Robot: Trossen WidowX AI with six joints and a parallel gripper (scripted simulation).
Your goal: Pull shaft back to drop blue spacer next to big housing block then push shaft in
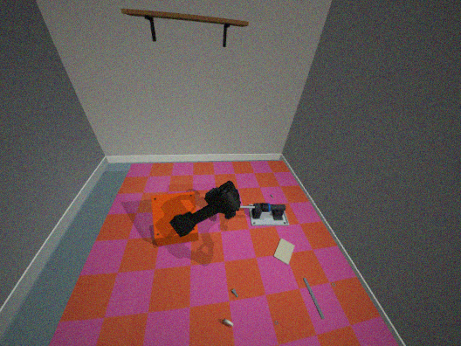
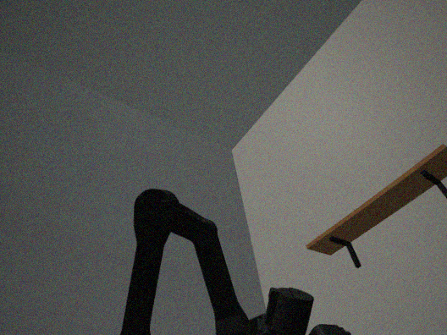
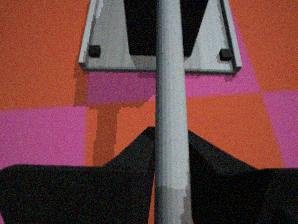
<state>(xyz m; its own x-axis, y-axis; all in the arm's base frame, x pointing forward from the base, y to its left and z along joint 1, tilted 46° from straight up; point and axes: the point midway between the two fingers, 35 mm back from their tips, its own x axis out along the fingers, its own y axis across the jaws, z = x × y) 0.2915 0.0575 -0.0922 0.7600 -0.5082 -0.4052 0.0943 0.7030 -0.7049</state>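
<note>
My gripper tip is now 60 mm short of the grey shaft, 10 mm to the left of it and 20 mm below it. The rest, counted from my gripper tip: blue spacer (170 mm ahead, 20 mm to the right, 20 mm above); fixture (200 mm ahead, 20 mm to the right, 10 mm below); cream card (210 mm ahead, 250 mm to the right, 50 mm below).
</note>
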